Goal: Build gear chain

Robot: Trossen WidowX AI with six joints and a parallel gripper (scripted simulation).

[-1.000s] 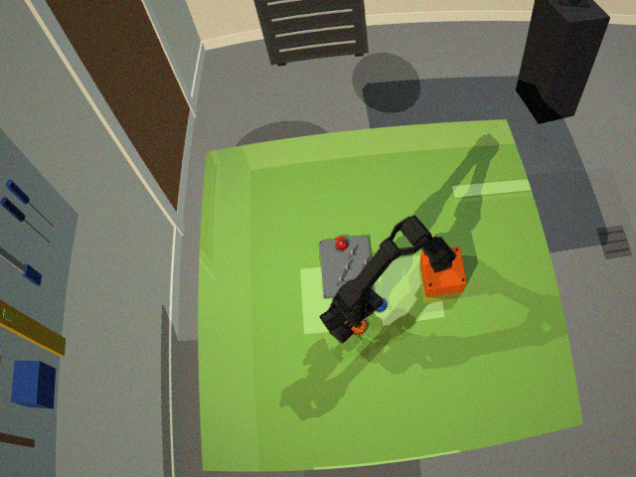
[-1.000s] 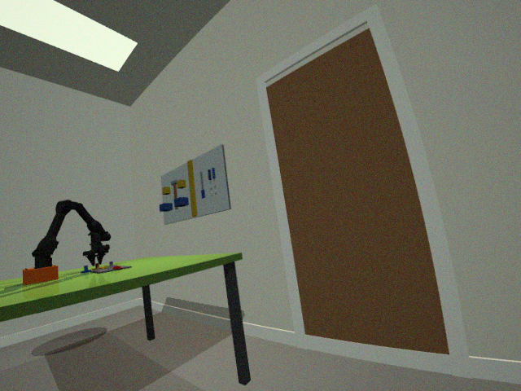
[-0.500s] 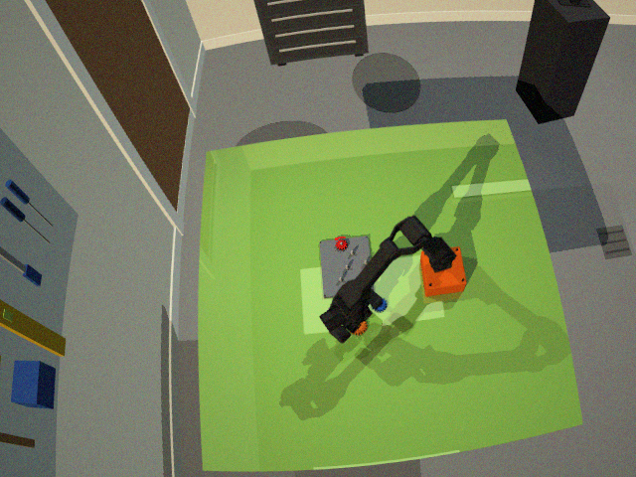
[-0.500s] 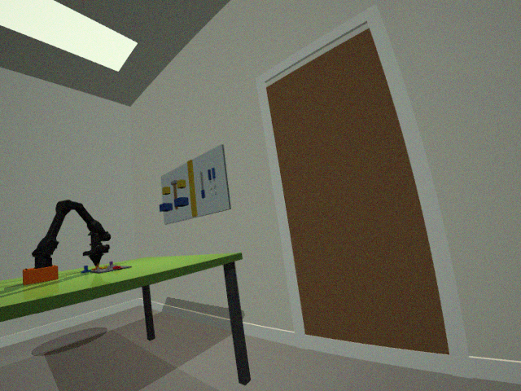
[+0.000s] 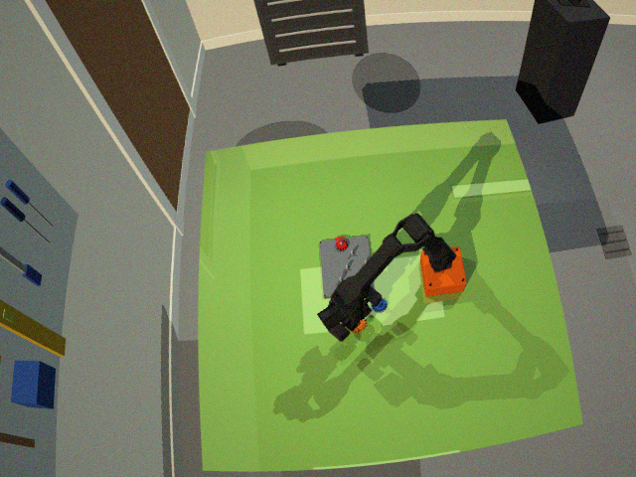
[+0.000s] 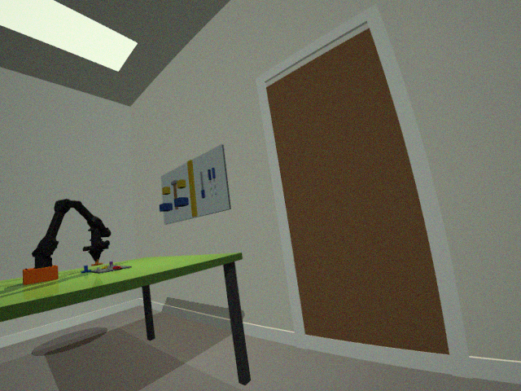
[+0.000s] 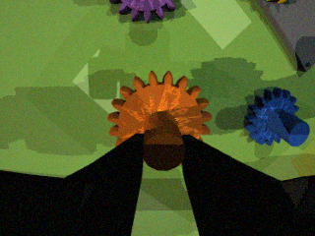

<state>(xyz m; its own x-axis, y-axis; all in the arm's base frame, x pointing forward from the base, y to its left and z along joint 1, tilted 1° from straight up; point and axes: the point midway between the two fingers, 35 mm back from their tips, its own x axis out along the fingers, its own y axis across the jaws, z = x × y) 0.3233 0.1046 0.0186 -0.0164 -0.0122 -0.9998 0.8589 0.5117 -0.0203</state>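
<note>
My gripper tip is 30 mm past the red gear, 300 mm to the left of it and 40 mm above it. The rest, counted from my gripper tip: orange gear: 10 mm below; then purple gear: 60 mm ahead, 70 mm to the right, 40 mm below; then blue gear: 90 mm behind, 50 mm to the right, 40 mm below.
</note>
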